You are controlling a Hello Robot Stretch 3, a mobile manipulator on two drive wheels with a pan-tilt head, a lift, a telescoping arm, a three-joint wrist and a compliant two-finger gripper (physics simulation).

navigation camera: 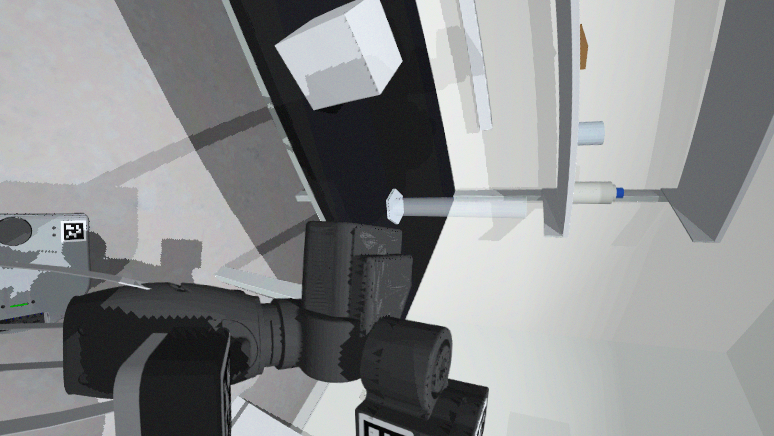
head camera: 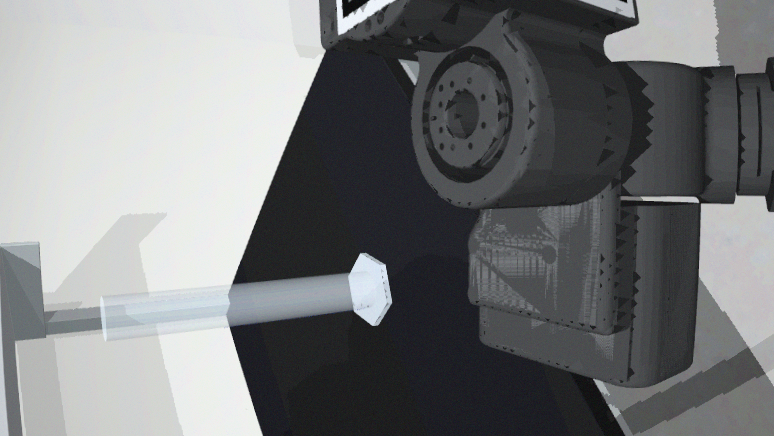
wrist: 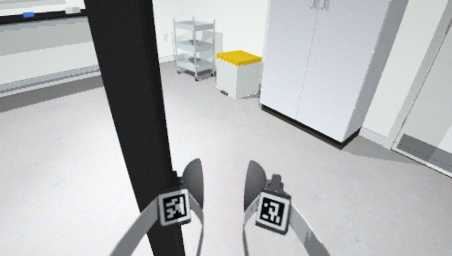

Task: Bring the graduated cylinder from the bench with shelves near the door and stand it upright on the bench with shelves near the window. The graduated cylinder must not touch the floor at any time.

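Places are measured from the robot's base along level axes (x up, y ahead, z left), in centimetres.
Pixels of known places: robot's base at its link origin: (navigation camera: 14, 229).
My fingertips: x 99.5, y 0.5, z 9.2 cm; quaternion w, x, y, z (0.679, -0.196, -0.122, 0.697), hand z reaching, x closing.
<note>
For each thing: its top centre in the pictures, then the offset to it from my fingertips. "*": a spot on its surface instead. Level surfaces: height alone.
- graduated cylinder at its top centre: (head camera: 103, 318) (navigation camera: 526, 207) dy +6.8, dx +24.1, dz -75.4 cm
- black bench top at its surface level: dx -8.0 cm
- white box at its top centre: (navigation camera: 378, 41) dy +31.1, dx +5.0, dz -44.0 cm
- shelf at its surface level: dx +35.8 cm
- white bottle at a spot on its surface: (navigation camera: 593, 192) * dy +12.8, dx +45.4, dz -113.0 cm
- pale beaker at a spot on its surface: (navigation camera: 591, 133) * dy +29.2, dx +43.0, dz -101.4 cm
The graduated cylinder (head camera: 292, 298) (navigation camera: 433, 207), a tall clear tube with a pale hexagonal foot, stands upright on a black bench top (head camera: 346, 140) (navigation camera: 417, 135) below shelves; the head and navigation views are turned sideways. My gripper (wrist: 224, 177) is open, with nothing between its fingertips in the wrist view, where floor shows beyond them. In the head view my dark wrist is near the cylinder's foot, apart from it in the picture; the fingertips are out of that view. The cylinder does not show in the wrist view. Whether this bench is by the door or window I cannot tell.
A white box (navigation camera: 335, 64) stands on the bench. A shelf (navigation camera: 564, 108) holds a white bottle (navigation camera: 593, 192) with a blue cap and a pale beaker (navigation camera: 591, 133). The wrist view shows my black mast (wrist: 130, 100), a yellow-lidded bin (wrist: 237, 79) and a tall cabinet (wrist: 310, 65).
</note>
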